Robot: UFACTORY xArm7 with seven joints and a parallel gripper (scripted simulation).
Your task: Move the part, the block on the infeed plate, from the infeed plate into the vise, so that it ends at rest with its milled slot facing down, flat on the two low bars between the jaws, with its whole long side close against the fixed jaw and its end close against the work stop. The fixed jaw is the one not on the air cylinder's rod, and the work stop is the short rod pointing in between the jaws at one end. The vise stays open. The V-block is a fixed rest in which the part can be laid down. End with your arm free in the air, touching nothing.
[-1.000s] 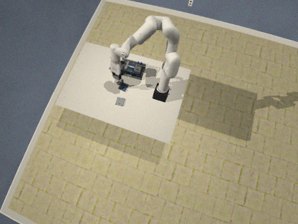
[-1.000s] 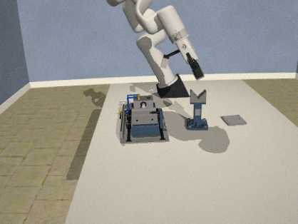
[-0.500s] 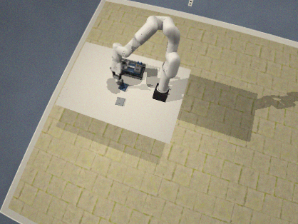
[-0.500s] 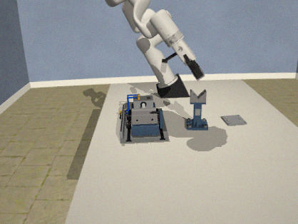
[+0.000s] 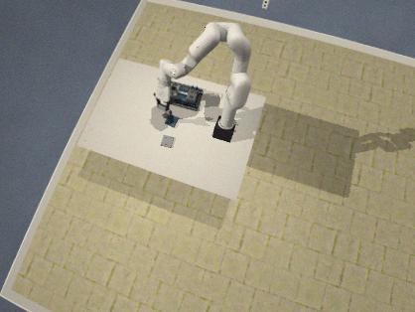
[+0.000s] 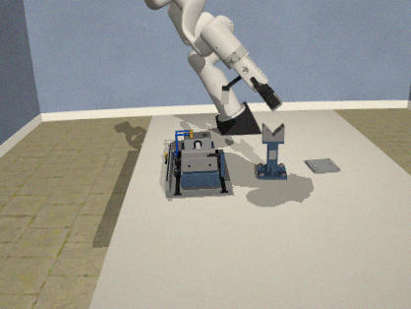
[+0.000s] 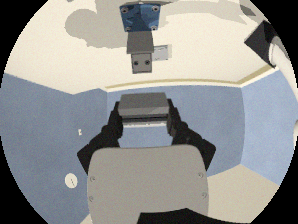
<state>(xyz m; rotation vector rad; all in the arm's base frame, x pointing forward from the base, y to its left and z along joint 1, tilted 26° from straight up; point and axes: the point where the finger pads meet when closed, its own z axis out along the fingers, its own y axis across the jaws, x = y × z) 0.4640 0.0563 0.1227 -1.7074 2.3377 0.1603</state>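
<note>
My gripper is now right at the part. Round my hand: V-block post 1 cm to the left, 18 cm below; then air cylinder 15 cm behind, 20 cm to the right, 16 cm below; then infeed plate 19 cm to the left, 24 cm below.
</note>
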